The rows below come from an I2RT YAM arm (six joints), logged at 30 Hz.
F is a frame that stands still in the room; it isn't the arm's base.
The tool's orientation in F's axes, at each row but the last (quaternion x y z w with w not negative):
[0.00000, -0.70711, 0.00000, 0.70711]
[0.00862, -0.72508, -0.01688, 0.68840]
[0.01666, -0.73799, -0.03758, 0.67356]
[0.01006, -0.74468, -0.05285, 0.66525]
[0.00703, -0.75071, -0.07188, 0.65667]
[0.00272, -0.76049, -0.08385, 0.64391]
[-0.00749, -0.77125, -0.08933, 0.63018]
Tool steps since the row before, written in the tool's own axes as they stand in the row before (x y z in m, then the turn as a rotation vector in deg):
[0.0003, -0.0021, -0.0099, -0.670, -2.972, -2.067]
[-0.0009, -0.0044, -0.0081, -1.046, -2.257, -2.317]
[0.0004, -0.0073, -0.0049, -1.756, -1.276, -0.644]
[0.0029, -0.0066, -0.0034, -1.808, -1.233, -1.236]
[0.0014, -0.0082, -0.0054, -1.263, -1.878, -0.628]
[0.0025, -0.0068, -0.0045, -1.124, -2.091, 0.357]
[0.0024, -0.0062, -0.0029, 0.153, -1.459, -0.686]
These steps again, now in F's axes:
[0.0099, -0.0021, 0.0003, 2.067, -2.972, -0.670]
[0.0081, -0.0045, -0.0006, 2.344, -2.247, -1.006]
[0.0047, -0.0075, 0.0003, 0.770, -1.161, -1.785]
[0.0027, -0.0070, 0.0026, 1.365, -1.152, -1.768]
[0.0044, -0.0088, 0.0011, 0.636, -1.788, -1.384]
[0.0033, -0.0075, 0.0023, -0.375, -1.891, -1.430]
[0.0016, -0.0068, 0.0021, 0.453, -1.552, 0.092]

